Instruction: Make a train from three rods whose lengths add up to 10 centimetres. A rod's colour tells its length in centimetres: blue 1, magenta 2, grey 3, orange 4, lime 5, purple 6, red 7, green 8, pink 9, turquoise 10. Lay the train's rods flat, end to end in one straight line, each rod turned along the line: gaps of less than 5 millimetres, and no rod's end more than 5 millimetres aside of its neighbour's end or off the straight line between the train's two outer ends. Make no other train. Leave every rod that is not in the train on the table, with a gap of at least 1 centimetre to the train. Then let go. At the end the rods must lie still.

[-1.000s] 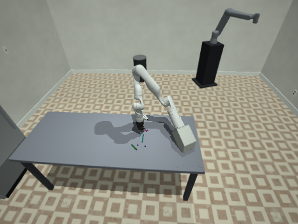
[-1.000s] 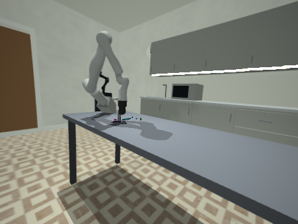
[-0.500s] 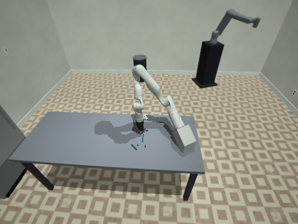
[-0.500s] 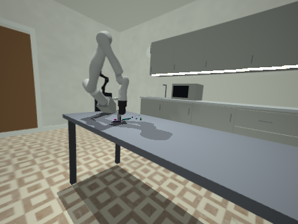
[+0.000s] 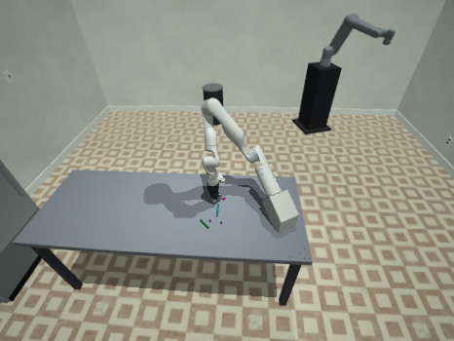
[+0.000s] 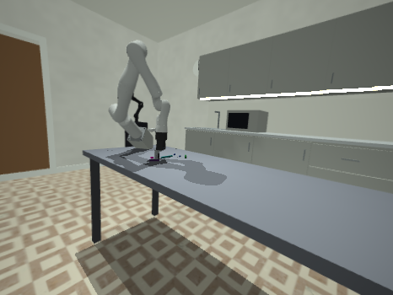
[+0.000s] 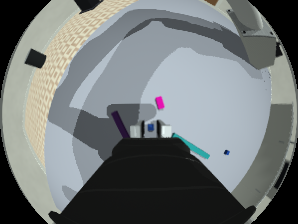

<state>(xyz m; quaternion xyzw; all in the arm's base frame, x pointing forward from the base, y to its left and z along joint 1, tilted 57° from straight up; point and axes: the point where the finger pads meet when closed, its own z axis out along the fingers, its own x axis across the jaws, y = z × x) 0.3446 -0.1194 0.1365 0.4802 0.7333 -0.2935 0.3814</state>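
The magenta rod is 4 cm behind my hand, 1 cm to the left of it and 2 cm below it. The rest, counted from my hand: turquoise rod: 2 cm ahead, 9 cm to the left, 2 cm below; then green rod: 13 cm ahead, 18 cm to the left, 2 cm below; then purple rod: 1 cm ahead, 5 cm to the right, 2 cm below.
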